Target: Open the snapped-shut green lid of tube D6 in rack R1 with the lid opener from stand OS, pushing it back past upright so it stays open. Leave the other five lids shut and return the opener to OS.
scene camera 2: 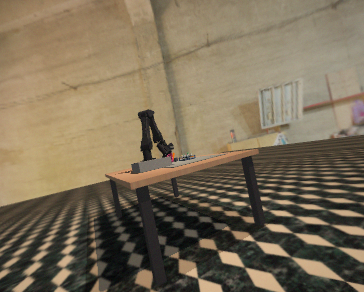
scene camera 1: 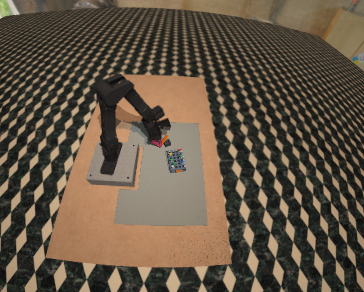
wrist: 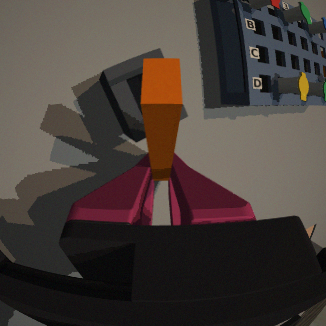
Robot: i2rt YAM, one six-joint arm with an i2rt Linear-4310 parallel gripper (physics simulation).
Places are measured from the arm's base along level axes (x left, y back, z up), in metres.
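Pixels of known places: gripper, fingertip midpoint: [scene camera 2: 173, 161] [scene camera 1: 160, 146] [wrist: 160, 160]; arm's base, link origin: [scene camera 2: 148, 160] [scene camera 1: 111, 157].
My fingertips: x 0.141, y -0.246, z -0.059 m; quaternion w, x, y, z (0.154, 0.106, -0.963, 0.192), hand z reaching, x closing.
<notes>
Ahead of a thing's pixels: the offset from my fingertips to its middle. "pt": to the spot under its first point. Level surfaces: height alone.
My gripper [scene camera 1: 159, 143] [wrist: 160, 160] with crimson fingertips is shut on the orange lid opener @[dy -0.017, dx +0.017, dz +0.040 m] [scene camera 1: 164, 140] [scene camera 2: 173, 156] [wrist: 161, 120]. In the wrist view the opener points away from the fingers, with its far end in front of the black stand OS @[dy -0.036, dx +0.022, dz +0.011 m] [wrist: 116, 80] [scene camera 1: 167, 143]; whether it touches the stand cannot be told. The dark blue rack R1 @[dy -0.100, dx -0.096, dz +0.026 m] [scene camera 1: 170, 166] [wrist: 235, 55] is cut off at the upper right of the wrist view. A yellow lid @[dy -0.064, dx -0.071, dz +0.043 m] [wrist: 303, 86] shows in row D there. Tube D6 does not show in the wrist view, and its lid is too small to judge in scene camera 1.
The grey mat @[dz -0.005 m] [scene camera 1: 165, 205] lies under the rack and stand on the brown table [scene camera 1: 100, 240] [scene camera 2: 192, 169]. The arm's grey base block [scene camera 1: 115, 177] [scene camera 2: 145, 166] stands left of the mat. An orange piece @[pt dy -0.115, dx -0.162, dz +0.017 m] [scene camera 1: 178, 171] shows at the rack's near edge.
</notes>
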